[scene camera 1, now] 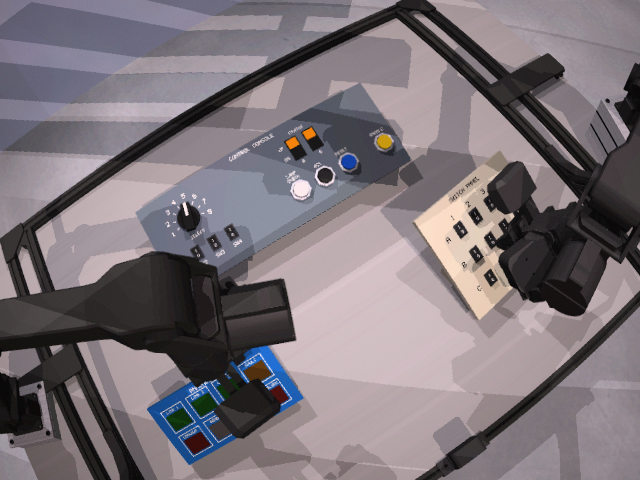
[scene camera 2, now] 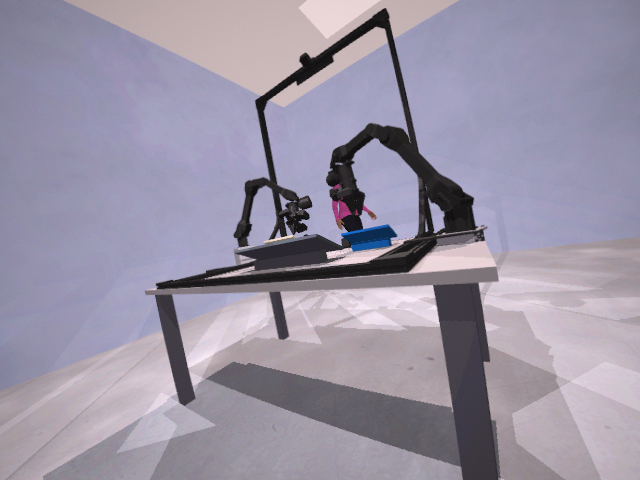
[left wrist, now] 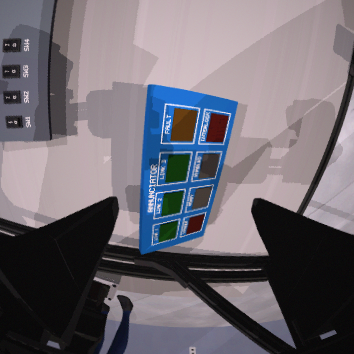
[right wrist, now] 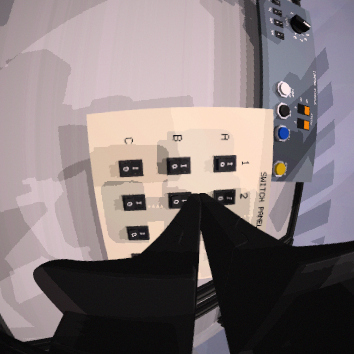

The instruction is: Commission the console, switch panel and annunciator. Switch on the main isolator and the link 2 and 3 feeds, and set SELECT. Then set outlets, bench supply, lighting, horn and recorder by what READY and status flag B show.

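Seen in the pictures: left gripper, fingertip midpoint: (scene camera 1: 222, 377) (scene camera 2: 357, 215) (left wrist: 185, 204); right gripper, fingertip midpoint: (scene camera 1: 497, 242) (scene camera 2: 293, 234) (right wrist: 197, 199); left arm's base, origin of the base link: (scene camera 1: 25, 414) (scene camera 2: 461, 230) (left wrist: 95, 287); right arm's base, origin of the base link: (scene camera 1: 635, 116) (scene camera 2: 243, 247).
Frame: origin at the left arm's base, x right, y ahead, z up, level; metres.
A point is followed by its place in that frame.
The grey console (scene camera 1: 232, 191) {z 0.046, x -0.230, y 0.460 m} (scene camera 2: 289, 245) {z 0.048, x -0.255, y 0.439 m} (left wrist: 30, 15) {z 0.018, x -0.167, y 0.477 m} (right wrist: 295, 65) {z 0.041, x -0.226, y 0.487 m} has its SELECT knob (scene camera 1: 188, 217) {z 0.063, x -0.203, y 0.388 m} (right wrist: 300, 24) {z 0.059, x -0.206, y 0.393 m} pointing near 5; both status flags show orange in their upper halves. The beige switch panel (scene camera 1: 444, 222) {z 0.078, x -0.059, y 0.721 m} (right wrist: 102, 130) {z 0.015, x 0.053, y 0.741 m} has black rockers, some hidden; their positions are hard to read. The blue annunciator (scene camera 1: 157, 410) {z 0.051, x 0.059, y 0.268 m} (scene camera 2: 369, 235) {z 0.026, x 0.063, y 0.351 m} (left wrist: 155, 100) {z 0.052, x 0.011, y 0.431 m} shows green LINK windows and a dull grey READY window (left wrist: 201, 198) {z 0.020, x 0.102, y 0.344 m}. My left gripper (scene camera 1: 227, 382) {z 0.114, x 0.055, y 0.385 m} (scene camera 2: 355, 209) {z 0.114, x 0.055, y 0.385 m} (left wrist: 185, 204) {z 0.114, x 0.055, y 0.385 m} is open above it, empty. My right gripper (scene camera 1: 509, 232) {z 0.098, x 0.002, y 0.772 m} (scene camera 2: 297, 227) {z 0.098, x 0.002, y 0.772 m} (right wrist: 197, 199) {z 0.098, x 0.002, y 0.772 m} is shut, empty, over the switch panel near column 2.
A black frame (scene camera 1: 217, 114) runs around the table (scene camera 1: 361, 356) {z -0.027, x 0.049, y 0.560 m} (scene camera 2: 454, 263) {z -0.027, x -0.301, y -0.075 m}. Console buttons are white (scene camera 1: 300, 190) {z 0.035, x -0.200, y 0.555 m}, black (scene camera 1: 324, 176) {z 0.035, x -0.210, y 0.596 m}, blue (scene camera 1: 348, 162) {z 0.035, x -0.221, y 0.637 m} and yellow (scene camera 1: 384, 142) {z 0.035, x -0.236, y 0.702 m}. A person in pink (scene camera 2: 338, 204) stands behind the table in scene camera 2.
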